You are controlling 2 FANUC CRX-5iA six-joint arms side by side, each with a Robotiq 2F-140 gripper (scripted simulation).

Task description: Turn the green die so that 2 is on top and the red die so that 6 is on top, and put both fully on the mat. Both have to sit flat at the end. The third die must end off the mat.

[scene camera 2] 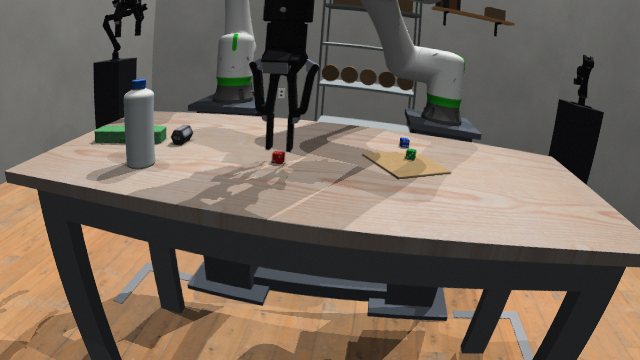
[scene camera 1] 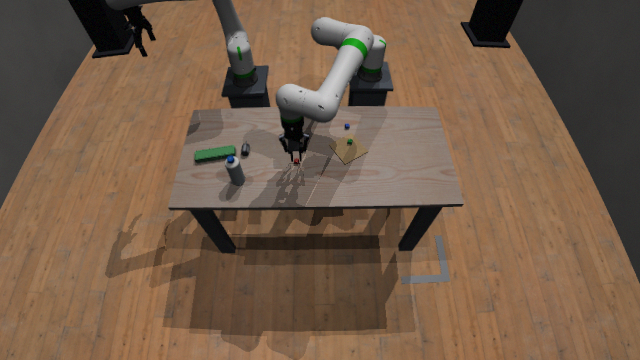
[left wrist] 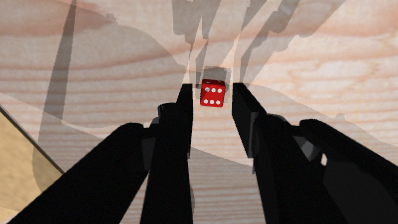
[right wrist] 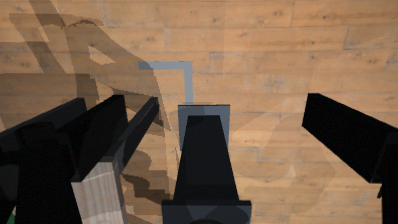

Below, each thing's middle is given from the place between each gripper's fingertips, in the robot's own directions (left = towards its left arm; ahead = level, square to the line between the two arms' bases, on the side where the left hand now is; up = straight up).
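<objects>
From the tan mat [scene camera 2: 395, 163], my left gripper is 70 mm past it, 250 mm to the right of it and 60 mm above it. Then there's the bottle [scene camera 2: 139, 102], and counting from my left hand that's 80 mm ahead, 270 mm to the right and 20 mm above.
My right hand sits 720 mm short of the bottle, 520 mm to the right of it and 190 mm above it. The tan mat, if you count from that same right hand, is 1050 mm to the left, 570 mm ahead and 270 mm below.
</objects>
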